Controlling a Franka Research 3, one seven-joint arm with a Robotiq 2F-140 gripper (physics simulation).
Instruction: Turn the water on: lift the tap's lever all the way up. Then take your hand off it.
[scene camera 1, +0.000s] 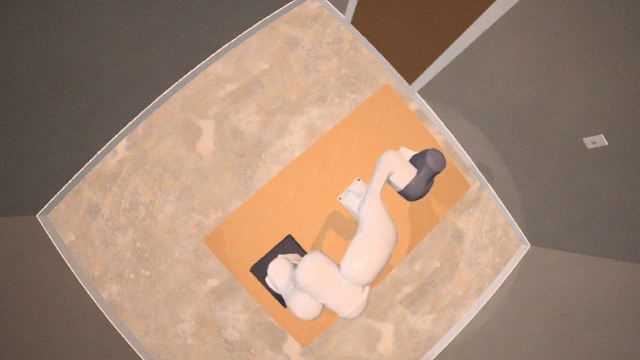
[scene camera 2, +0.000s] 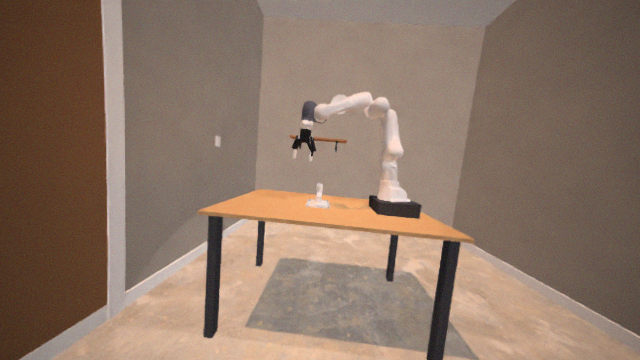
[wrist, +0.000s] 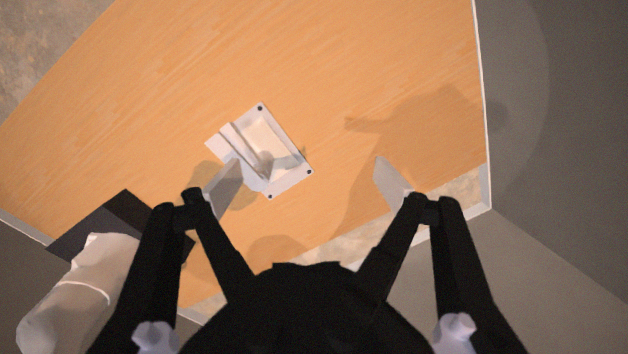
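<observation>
The white tap (scene camera 1: 351, 195) (scene camera 2: 319, 191) (wrist: 280, 145) stands upright on its square base plate on the table. In the wrist view two narrow bars run side by side from its post toward the upper left; one bar (wrist: 243, 147) shows clearly, the other is partly behind a fingertip. Which is the lever, and how far up it is, I cannot tell. My gripper (scene camera 2: 302, 156) (wrist: 308, 168) is open and empty, pointing down. It hangs well above the table, higher than the tap and a little to its left in scene camera 2. The arm hides it in scene camera 1.
The wooden table (scene camera 1: 280, 195) (scene camera 2: 280, 212) (wrist: 150, 90) carries the arm's black base block (scene camera 1: 289, 243) (scene camera 2: 395, 207) (wrist: 90, 230). In scene camera 1 the arm (scene camera 1: 372, 240) passes over part of the tap's plate. A brown bar (scene camera 2: 330, 140) shows behind the gripper in scene camera 2.
</observation>
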